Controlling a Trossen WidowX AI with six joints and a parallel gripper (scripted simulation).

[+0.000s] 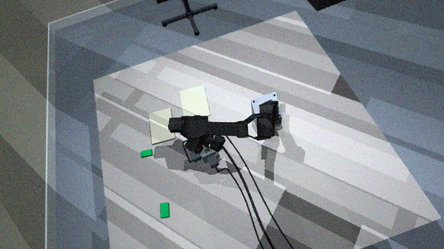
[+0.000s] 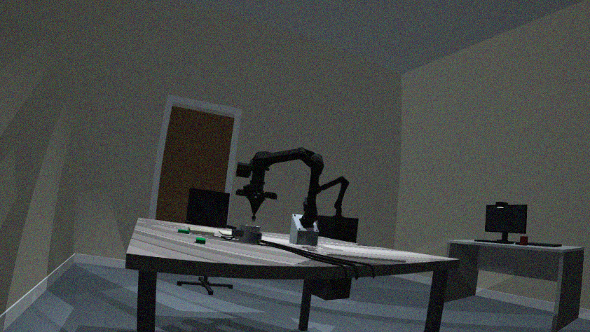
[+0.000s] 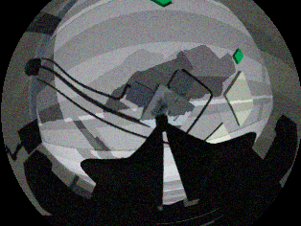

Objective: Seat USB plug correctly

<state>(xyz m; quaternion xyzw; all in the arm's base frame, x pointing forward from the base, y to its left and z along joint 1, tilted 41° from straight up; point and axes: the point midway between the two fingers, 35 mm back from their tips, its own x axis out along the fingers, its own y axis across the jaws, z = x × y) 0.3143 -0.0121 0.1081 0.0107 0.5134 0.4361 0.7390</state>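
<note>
Now: gripper tip 2 cm above the dark USB plug.
</note>
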